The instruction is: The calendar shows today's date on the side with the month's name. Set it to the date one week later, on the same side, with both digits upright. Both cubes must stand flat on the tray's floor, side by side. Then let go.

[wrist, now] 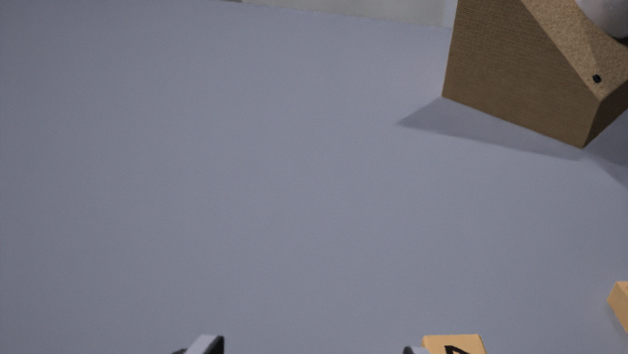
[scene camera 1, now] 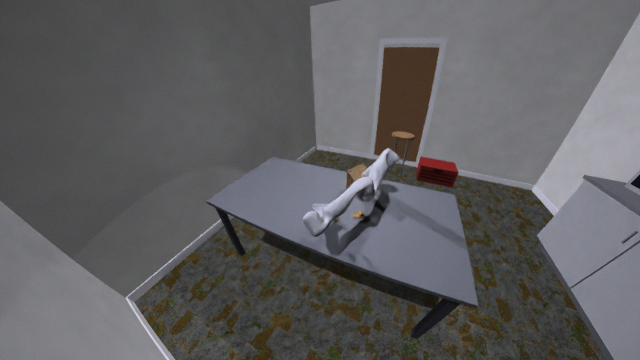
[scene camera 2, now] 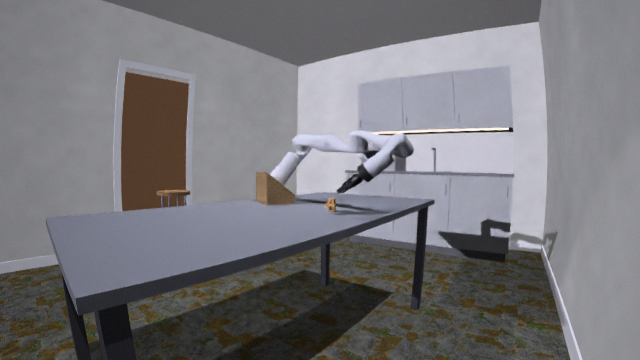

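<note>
A light wooden cube [scene camera 1: 336, 220] [scene camera 2: 331, 208] [wrist: 454, 342] rests on the table, apart from the calendar. In the wrist view it is cut off at the bottom edge, beside the right fingertip, and part of a black mark shows on its top. The wooden calendar [scene camera 1: 359, 215] stands close by; in the wrist view a corner of a wooden piece shows at the right edge. The month's name and date cannot be read. My gripper [scene camera 2: 341, 190] [wrist: 314, 347] is open and empty, tilted, above the table near the cube. The arm hides it in scene camera 1.
The arm's wooden wedge base [scene camera 2: 272, 190] [wrist: 520, 75] stands on the grey table [scene camera 1: 280, 200] [scene camera 2: 200, 240], behind the calendar. A stool [scene camera 1: 403, 135] [scene camera 2: 173, 192] and a red chest [scene camera 1: 437, 171] stand on the floor beyond the table.
</note>
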